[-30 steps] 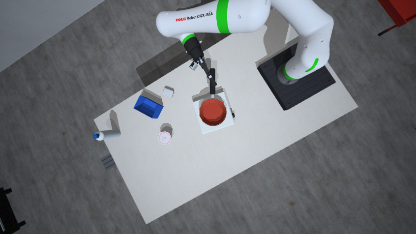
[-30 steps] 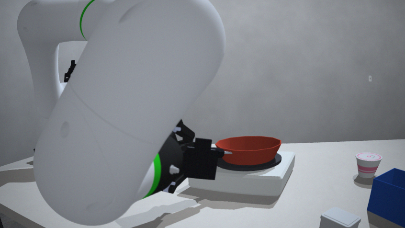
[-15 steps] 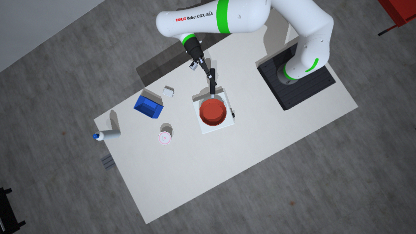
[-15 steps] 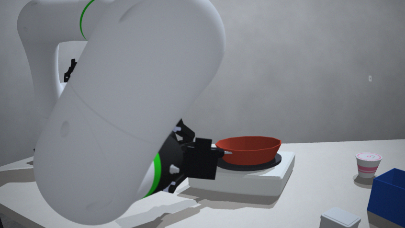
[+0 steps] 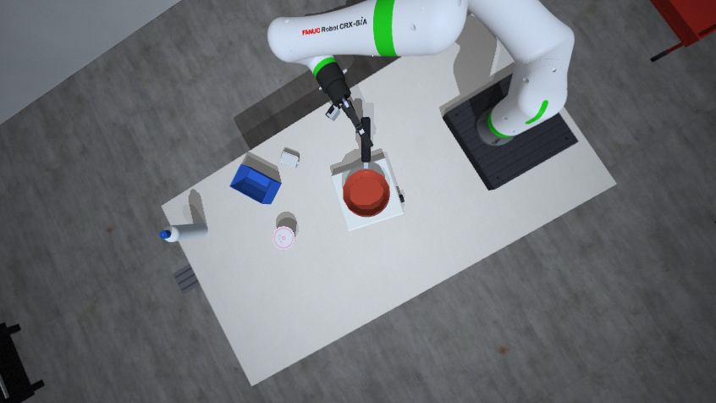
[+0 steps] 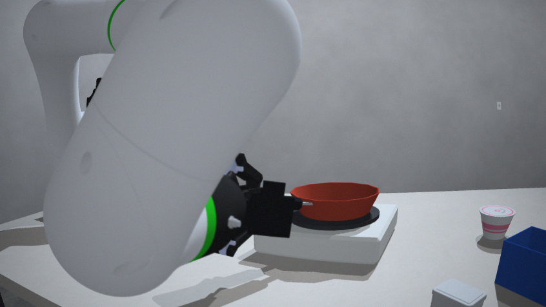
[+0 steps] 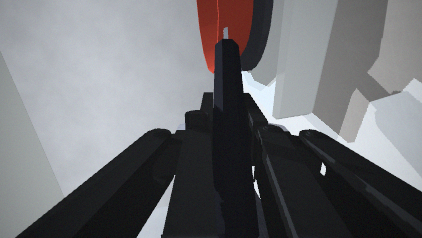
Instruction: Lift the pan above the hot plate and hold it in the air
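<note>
My gripper is now 120 mm to the right of the red pan, 70 mm short of it and 30 mm above it. From my hand the other things lie so: small white box: 310 mm ahead, 130 mm to the right, 110 mm below; blue bin: 490 mm ahead, 110 mm to the right, 110 mm below; white hot plate: 180 mm to the left, 100 mm below, 80 mm ahead.
</note>
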